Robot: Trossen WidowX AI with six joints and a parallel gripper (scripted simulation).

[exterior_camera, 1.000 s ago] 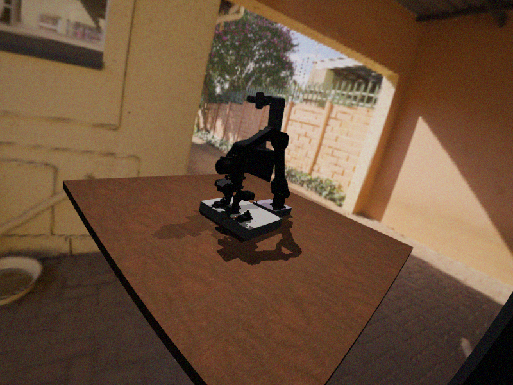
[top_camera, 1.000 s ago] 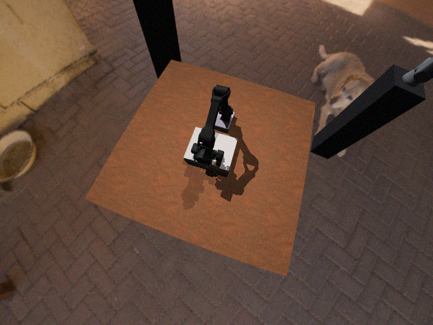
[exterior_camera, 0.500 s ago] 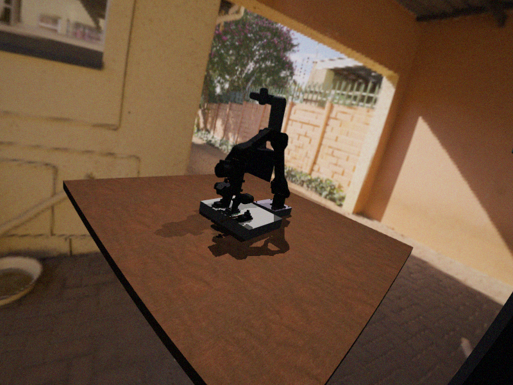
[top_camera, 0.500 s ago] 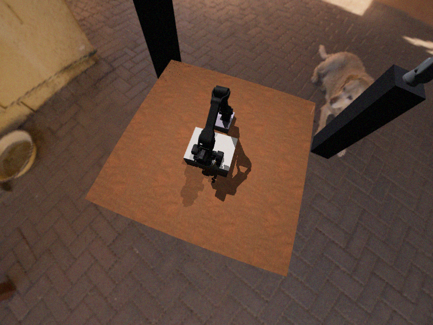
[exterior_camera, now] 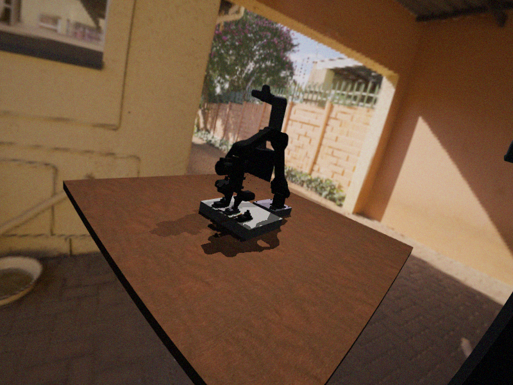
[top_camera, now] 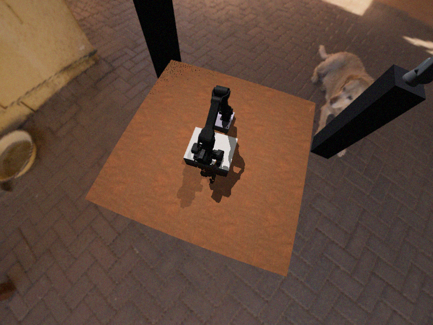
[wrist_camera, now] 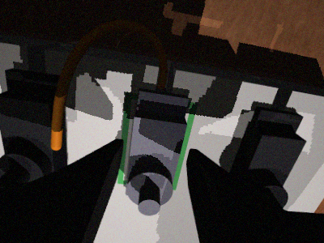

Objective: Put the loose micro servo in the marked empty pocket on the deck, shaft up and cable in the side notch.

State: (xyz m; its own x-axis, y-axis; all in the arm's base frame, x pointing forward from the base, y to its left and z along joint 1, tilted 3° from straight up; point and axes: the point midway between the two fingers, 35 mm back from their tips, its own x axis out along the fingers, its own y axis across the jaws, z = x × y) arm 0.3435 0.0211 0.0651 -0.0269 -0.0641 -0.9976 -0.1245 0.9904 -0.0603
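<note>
Right now my gripper tip is 120 mm past the grey deck, 10 mm to the left of it and 40 mm above it.
</note>
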